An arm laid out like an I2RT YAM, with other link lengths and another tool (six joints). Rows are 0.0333 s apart.
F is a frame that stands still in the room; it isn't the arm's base.
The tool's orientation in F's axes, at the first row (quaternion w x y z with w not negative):
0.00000 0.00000 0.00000 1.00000
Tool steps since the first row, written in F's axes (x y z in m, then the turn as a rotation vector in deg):
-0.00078 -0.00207 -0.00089 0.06 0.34 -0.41
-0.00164 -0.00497 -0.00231 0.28 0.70 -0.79
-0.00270 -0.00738 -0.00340 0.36 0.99 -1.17
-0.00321 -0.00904 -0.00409 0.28 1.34 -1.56
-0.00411 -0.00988 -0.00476 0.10 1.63 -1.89
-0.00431 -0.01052 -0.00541 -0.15 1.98 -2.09
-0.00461 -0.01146 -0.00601 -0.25 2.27 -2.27
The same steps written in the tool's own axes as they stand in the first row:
0.00078 0.00207 -0.00089 -0.06 -0.34 -0.41
0.00164 0.00497 -0.00231 -0.28 -0.70 -0.79
0.00270 0.00738 -0.00340 -0.36 -0.99 -1.17
0.00321 0.00904 -0.00409 -0.28 -1.34 -1.56
0.00411 0.00988 -0.00476 -0.10 -1.63 -1.89
0.00431 0.01052 -0.00541 0.15 -1.98 -2.09
0.00461 0.01146 -0.00601 0.25 -2.27 -2.27

